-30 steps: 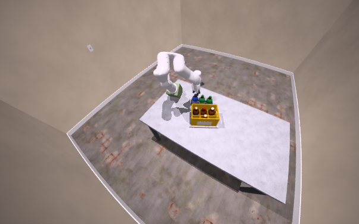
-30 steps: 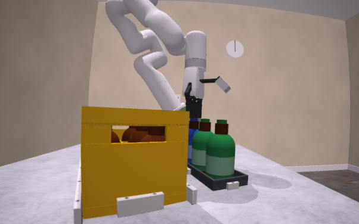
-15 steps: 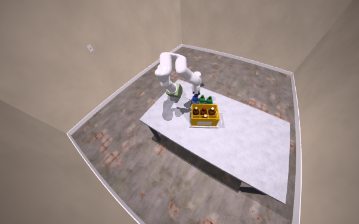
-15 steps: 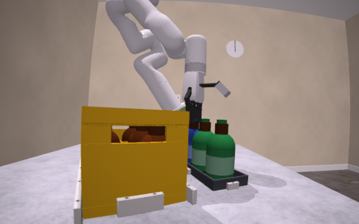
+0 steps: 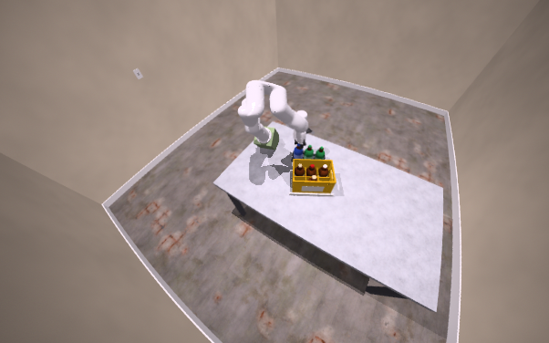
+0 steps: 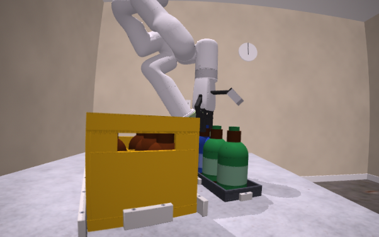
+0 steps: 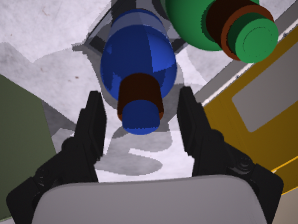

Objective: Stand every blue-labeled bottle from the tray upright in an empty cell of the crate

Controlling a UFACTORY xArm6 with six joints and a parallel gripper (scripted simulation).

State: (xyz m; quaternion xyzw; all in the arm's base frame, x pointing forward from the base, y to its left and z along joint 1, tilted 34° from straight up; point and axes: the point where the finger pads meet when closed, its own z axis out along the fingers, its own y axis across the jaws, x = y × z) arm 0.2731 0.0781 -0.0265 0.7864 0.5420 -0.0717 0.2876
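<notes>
Now: the blue-labeled bottle 70 mm below my hand. Round my hand: dark tray (80 mm ahead, 30 mm to the left, 140 mm below); yellow crate (200 mm ahead, 180 mm to the right, 70 mm below).
</notes>
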